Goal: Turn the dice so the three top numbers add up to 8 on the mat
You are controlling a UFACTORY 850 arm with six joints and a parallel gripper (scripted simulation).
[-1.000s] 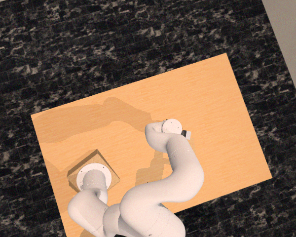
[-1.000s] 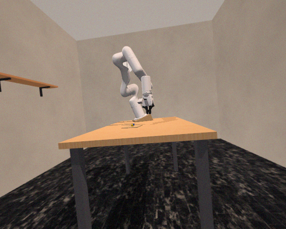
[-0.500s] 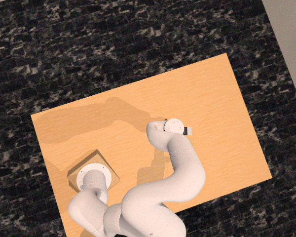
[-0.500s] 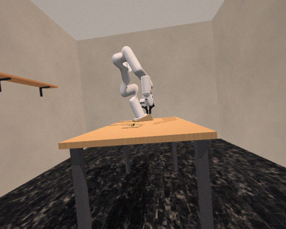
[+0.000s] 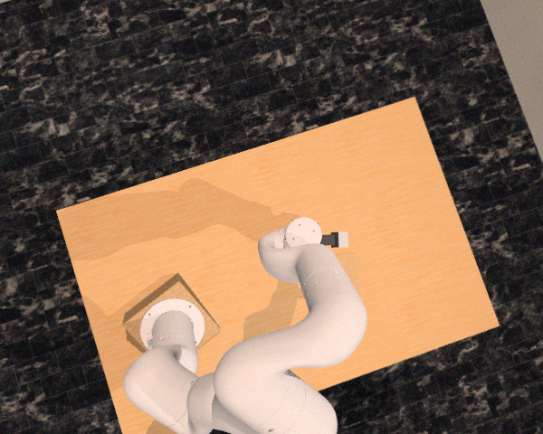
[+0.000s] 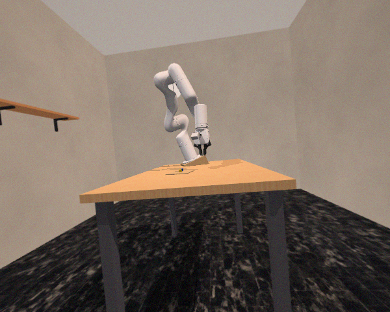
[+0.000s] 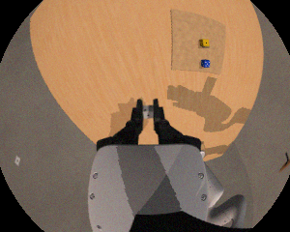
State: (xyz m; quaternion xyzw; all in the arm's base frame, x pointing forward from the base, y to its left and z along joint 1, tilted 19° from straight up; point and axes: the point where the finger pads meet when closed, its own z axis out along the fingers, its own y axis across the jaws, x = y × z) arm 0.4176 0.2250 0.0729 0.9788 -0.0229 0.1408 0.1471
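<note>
Now: the white die 10 mm behind my hand and 20 mm below it. From my hand the other things lie so: tan mat: 100 mm ahead, 130 mm to the right, 110 mm below; then blue die: 50 mm ahead, 140 mm to the right, 100 mm below; then yellow die: 100 mm ahead, 130 mm to the right, 100 mm below.
</note>
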